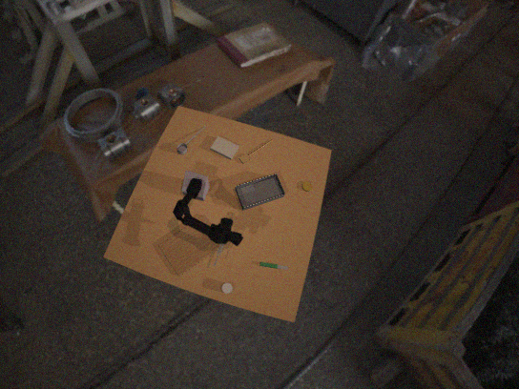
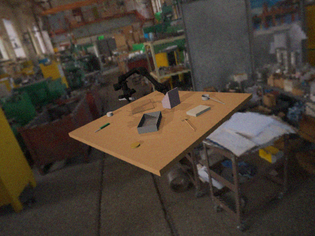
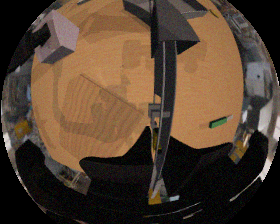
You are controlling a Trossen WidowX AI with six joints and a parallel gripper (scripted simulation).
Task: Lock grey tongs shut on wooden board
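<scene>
Right now the wooden board is 21 cm behind my gripper tip, 8 cm to the right of it and 13 cm below it. From my gripper tip the other things lie so: roasting tin 14 cm ahead, 38 cm to the left, 11 cm below; yellow disc 46 cm ahead, 51 cm to the left, 13 cm below; white cap 8 cm ahead, 29 cm to the right, 12 cm below.
</scene>
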